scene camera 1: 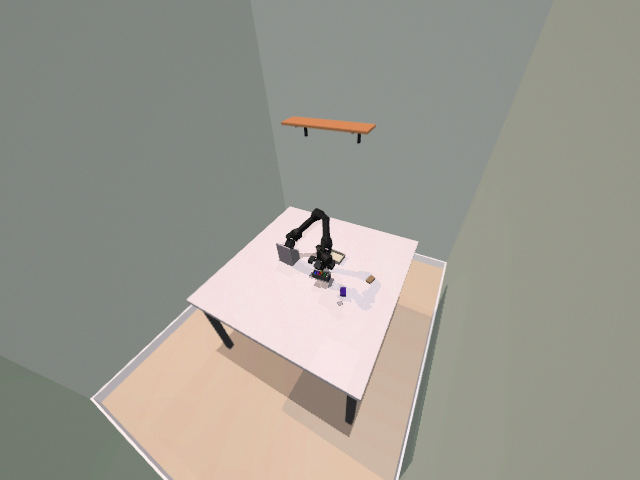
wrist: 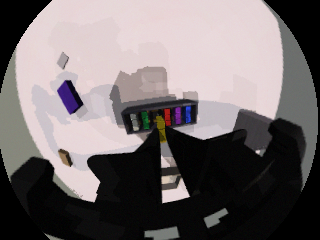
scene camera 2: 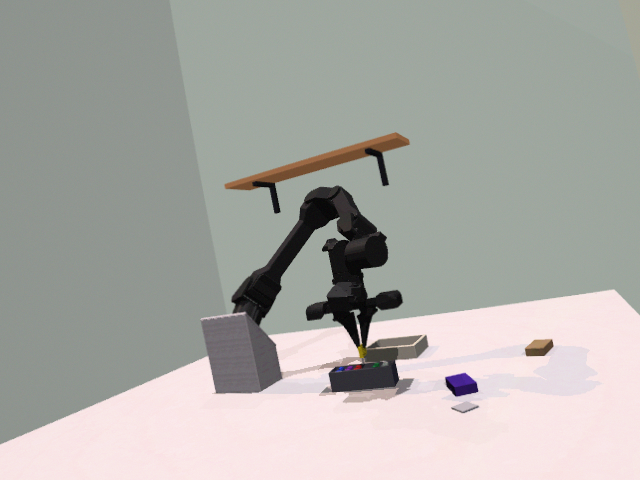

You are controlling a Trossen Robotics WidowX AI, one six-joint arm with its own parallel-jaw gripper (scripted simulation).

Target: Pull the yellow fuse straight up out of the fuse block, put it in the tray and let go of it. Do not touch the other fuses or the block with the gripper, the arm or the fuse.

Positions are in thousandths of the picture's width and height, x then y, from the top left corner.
Labels:
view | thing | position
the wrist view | my gripper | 505, 544
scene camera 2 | my gripper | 565, 724
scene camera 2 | beige tray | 634, 724

